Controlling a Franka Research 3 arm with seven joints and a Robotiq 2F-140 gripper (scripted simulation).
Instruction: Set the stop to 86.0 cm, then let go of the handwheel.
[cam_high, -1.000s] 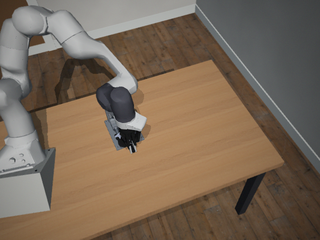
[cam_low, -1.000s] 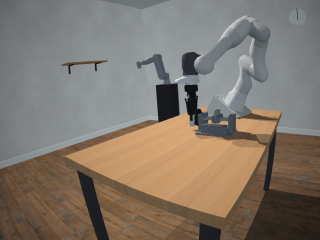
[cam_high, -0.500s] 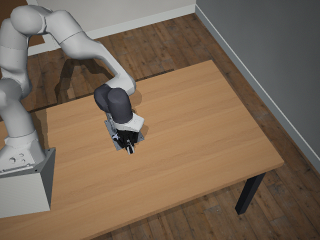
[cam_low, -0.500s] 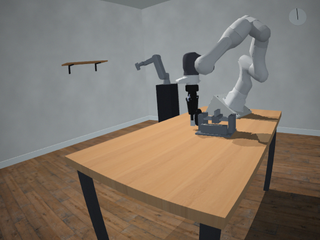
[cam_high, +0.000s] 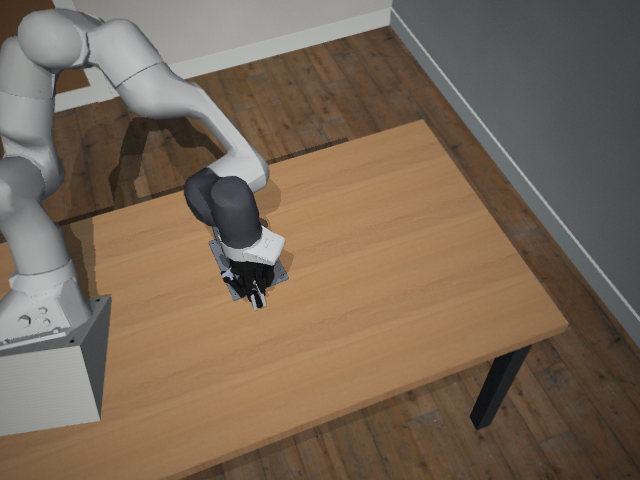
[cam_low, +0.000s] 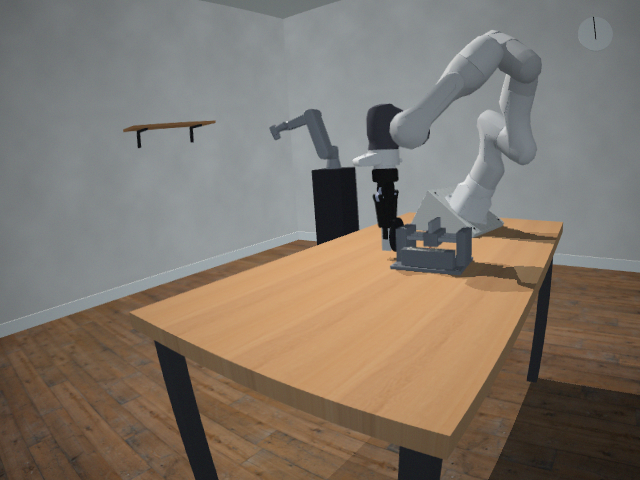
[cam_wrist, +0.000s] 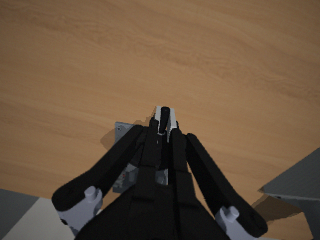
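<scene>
Right now the sliding stop block is 15 cm to the left of my hand, 3 cm ahead of it and 3 cm above it. From my hand the other things lie so: black handwheel: 2 cm to the left, 1 cm below.
</scene>
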